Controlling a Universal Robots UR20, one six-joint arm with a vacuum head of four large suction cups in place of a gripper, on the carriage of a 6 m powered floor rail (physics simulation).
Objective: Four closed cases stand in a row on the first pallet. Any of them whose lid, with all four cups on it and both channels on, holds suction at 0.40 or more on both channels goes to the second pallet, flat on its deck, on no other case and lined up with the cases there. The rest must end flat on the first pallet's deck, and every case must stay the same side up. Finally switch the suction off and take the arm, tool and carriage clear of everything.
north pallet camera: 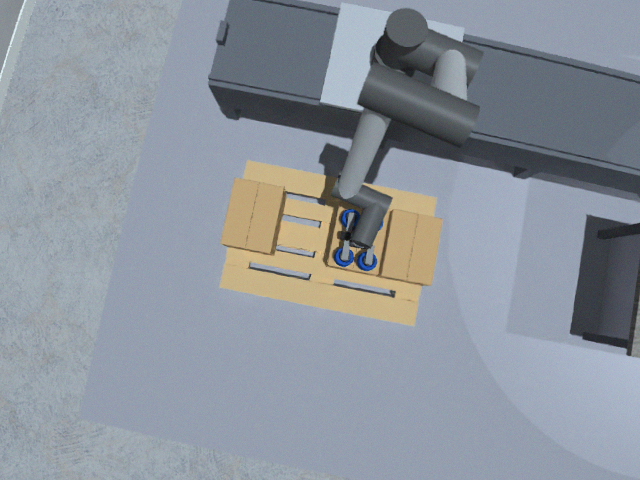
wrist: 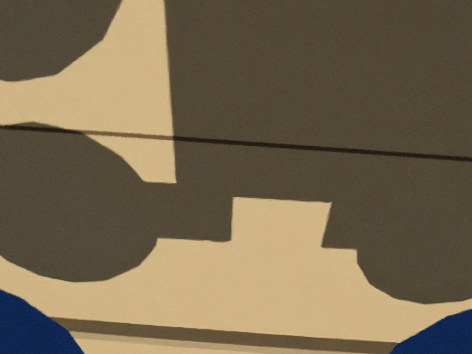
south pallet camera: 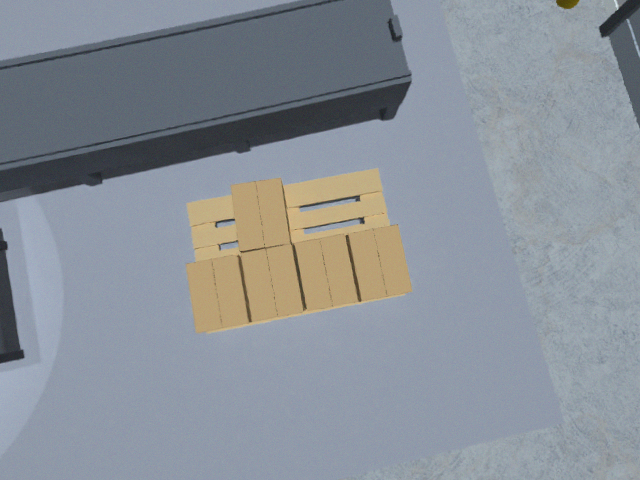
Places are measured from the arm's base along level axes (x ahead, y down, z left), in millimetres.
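Where they show: hand, its tool point: (wrist: 236, 252).
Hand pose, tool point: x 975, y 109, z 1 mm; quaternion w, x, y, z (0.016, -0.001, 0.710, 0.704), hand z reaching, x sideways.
Note:
Each offset is from my tool point to the top centre of the thing.
In the north pallet view the first pallet (north pallet camera: 315, 304) bears three brown cases: a left case @(dx -27, dy +69, dz -601 mm) (north pallet camera: 238, 214), a middle case @(dx -30, dy +69, dz +5 mm) (north pallet camera: 376, 245) (wrist: 280, 280) and a right case @(dx -32, dy +69, dz +308 mm) (north pallet camera: 426, 248). My vacuum head (north pallet camera: 359, 240) is over the middle case, its blue cups inside the lid outline. In the wrist view the cups' shadows lie apart from the cups, so the head hovers just above the lid and holds nothing. In the south pallet view the second pallet (south pallet camera: 336, 180) bears a front row of several cases, with one case (south pallet camera: 273, 217) flat behind the second from the left, lined up with it.
The dark floor rail (north pallet camera: 273, 51) (south pallet camera: 232, 77) runs behind both pallets. The pale carriage (north pallet camera: 346, 62) stands behind the first pallet, under the arm (north pallet camera: 369, 139). The right case stands close beside the middle case. A dark frame (north pallet camera: 607, 338) stands to the right in the north pallet view.

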